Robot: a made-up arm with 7 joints.
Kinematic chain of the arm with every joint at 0, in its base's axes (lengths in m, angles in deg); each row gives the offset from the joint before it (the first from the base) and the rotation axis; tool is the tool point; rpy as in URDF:
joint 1: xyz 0 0 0.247 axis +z
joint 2: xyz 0 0 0 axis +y
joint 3: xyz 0 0 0.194 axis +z
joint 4: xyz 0.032 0 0 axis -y
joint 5: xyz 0.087 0 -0.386 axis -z
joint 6: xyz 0 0 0 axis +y
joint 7: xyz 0.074 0 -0.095 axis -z
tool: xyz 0 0 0 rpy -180 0 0
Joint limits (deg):
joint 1: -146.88..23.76
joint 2: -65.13..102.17
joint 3: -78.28..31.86
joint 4: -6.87..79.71
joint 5: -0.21..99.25
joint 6: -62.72..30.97
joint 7: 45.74..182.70
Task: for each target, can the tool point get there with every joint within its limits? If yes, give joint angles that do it. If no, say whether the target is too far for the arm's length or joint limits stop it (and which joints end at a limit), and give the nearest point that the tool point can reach.
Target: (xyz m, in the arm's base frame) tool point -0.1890 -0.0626 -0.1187
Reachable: yes | joints -93.00 55.07 -19.47 27.86 44.09 -8.89 158.83
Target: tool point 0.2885 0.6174 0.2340
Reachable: no: joint limits stop it (at a limit: joint 1, joint 3, joint 5) | nearest point 0.3486 0.4696 0.2341 | short by 0.160 m
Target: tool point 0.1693 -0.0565 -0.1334
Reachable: yes | joints -47.32 44.71 21.80 30.82 61.12 2.80 76.99
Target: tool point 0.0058 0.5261 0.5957
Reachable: no: joint limits stop it (at a limit: joint 1, joint 2, joint 4) | nearest point -0.0446 0.4698 0.5523 | short by 0.087 m
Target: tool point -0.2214 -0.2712 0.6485
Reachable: yes | joints -80.82 -36.27 -21.08 70.08 55.92 -28.66 83.28
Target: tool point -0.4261 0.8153 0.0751
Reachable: no: too far | nearest point -0.3132 0.4156 0.1299 | short by 0.419 m
